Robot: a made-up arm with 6 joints.
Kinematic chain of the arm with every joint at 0, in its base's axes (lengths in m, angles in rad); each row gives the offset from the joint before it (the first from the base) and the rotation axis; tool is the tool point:
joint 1: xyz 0 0 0.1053 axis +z
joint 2: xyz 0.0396 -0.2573 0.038 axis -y
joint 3: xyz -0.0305 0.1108 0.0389 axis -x
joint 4: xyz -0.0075 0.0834 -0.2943 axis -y
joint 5: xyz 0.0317 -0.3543 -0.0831 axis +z
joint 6: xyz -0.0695 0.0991 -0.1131 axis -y
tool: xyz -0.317 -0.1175 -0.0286
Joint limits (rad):
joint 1: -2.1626..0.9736
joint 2: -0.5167..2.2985
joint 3: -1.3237..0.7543
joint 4: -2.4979..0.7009
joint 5: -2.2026..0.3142
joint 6: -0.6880..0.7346
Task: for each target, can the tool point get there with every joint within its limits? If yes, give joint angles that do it. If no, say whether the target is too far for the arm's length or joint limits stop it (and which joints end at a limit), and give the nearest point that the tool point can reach.
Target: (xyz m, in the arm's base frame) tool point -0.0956 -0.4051 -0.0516
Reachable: yes | joints 0.6113 0.0542 -0.3135 -0.6774 -0.2671 -0.3956
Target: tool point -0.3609 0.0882 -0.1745
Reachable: yes | joints -1.6347 0.9398 -0.1584 -0.8084 -0.1389 -0.4895
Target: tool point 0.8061 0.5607 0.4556
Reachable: no: joint limits stop it (at a limit: joint 1, joint 5, joint 6) | nearest point 0.7238 0.4836 0.4164 | short by 0.119 m
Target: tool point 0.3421 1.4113 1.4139
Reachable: no: too far | nearest point 0.2338 0.5955 0.6607 | short by 1.116 m
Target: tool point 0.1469 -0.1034 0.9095
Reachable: no: joint limits stop it (at a limit: joint 2, joint 5, joint 6) | nearest point 0.1679 -0.1182 0.7465 | short by 0.165 m
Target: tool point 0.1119 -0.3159 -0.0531
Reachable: yes | joints 0.0913 1.8213 -0.9396 -2.0642 -0.4598 0.3864
